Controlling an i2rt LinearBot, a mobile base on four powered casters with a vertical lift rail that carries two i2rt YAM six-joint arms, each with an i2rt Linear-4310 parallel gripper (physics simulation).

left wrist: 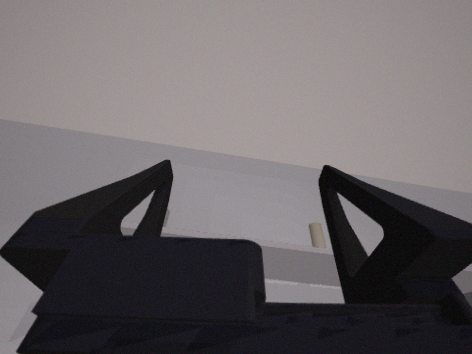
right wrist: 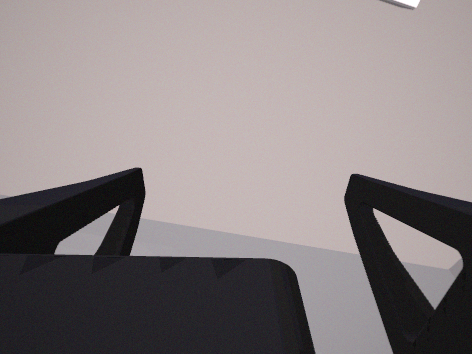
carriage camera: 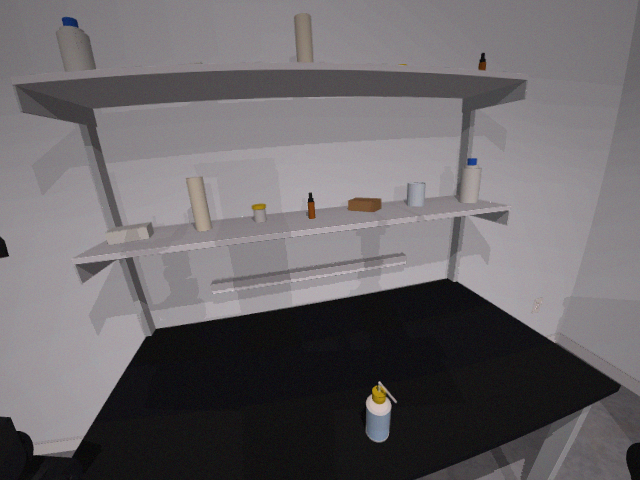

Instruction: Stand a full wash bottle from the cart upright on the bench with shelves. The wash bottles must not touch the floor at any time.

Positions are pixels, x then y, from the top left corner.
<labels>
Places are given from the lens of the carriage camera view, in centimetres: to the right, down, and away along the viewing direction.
bench with shelves (carriage camera: 289, 386): -10, 46, 76
cream cylinder (carriage camera: 195, 185): -40, -18, 78
</labels>
